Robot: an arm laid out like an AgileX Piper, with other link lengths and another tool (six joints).
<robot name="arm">
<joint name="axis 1" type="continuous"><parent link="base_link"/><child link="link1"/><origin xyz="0 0 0.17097"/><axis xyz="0 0 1"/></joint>
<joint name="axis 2" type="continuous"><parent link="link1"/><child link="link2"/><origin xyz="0 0 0"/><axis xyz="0 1 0"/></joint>
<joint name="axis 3" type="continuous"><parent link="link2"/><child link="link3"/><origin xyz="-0.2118 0 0.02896"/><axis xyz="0 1 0"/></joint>
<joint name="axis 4" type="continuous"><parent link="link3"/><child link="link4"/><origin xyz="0.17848 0 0.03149"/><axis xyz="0.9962 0 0.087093"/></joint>
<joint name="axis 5" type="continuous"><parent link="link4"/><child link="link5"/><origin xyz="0 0 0"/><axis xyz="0 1 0"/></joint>
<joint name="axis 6" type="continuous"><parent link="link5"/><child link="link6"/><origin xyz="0.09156 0 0.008"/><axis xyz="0.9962 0 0.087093"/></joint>
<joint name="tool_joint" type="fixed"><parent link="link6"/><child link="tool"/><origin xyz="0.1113 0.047 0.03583" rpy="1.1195 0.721 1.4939"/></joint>
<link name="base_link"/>
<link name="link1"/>
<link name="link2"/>
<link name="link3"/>
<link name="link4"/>
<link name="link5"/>
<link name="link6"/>
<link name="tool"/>
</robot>
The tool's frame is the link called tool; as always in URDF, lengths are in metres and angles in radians. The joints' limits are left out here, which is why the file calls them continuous.
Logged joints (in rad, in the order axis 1, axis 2, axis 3, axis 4, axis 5, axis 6), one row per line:
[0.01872 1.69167 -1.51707 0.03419 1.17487 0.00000]
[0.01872 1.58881 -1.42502 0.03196 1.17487 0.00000]
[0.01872 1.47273 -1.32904 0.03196 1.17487 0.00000]
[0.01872 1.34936 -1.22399 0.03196 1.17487 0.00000]
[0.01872 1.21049 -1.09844 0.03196 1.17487 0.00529]
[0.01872 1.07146 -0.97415 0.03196 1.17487 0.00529]
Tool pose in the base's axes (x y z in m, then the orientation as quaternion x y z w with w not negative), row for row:
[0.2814 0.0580 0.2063 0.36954 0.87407 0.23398 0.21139]
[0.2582 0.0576 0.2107 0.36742 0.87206 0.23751 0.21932]
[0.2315 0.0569 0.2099 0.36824 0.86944 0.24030 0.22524]
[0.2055 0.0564 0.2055 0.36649 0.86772 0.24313 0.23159]
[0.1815 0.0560 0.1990 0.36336 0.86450 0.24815 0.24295]
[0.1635 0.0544 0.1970 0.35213 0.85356 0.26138 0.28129]
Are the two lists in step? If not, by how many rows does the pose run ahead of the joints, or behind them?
The pose runs 2 rows ahead of the joints: the pose in row i belongs to the joints in row i + 2.
